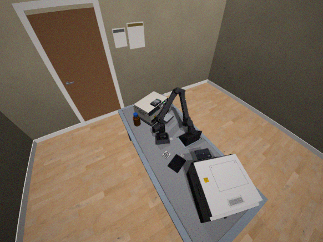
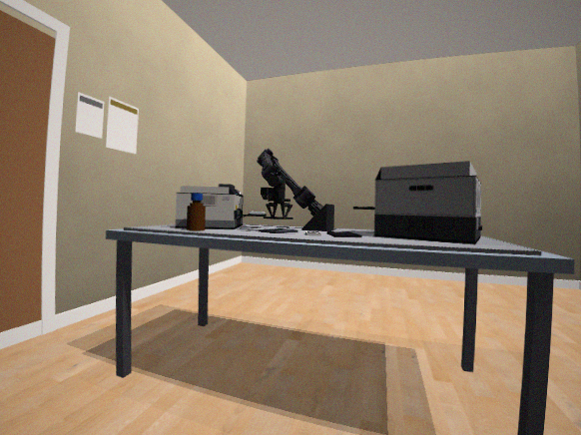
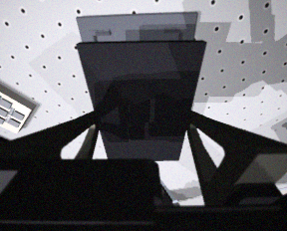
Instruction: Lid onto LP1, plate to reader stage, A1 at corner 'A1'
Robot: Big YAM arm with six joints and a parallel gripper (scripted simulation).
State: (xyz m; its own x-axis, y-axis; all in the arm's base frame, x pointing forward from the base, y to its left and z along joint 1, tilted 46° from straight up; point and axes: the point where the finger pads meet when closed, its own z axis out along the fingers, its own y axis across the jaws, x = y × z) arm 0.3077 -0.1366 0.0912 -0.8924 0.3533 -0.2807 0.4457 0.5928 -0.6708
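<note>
Right now the grey-blue LP1 pad is 70 mm below my hand. From my hand the other things lie so: well plate (200 mm to the right, 200 mm behind, 10 mm above); bench position N1 (330 mm to the left, 70 mm below, 30 mm ahead); dark see-through lid (right at my hand).
</note>
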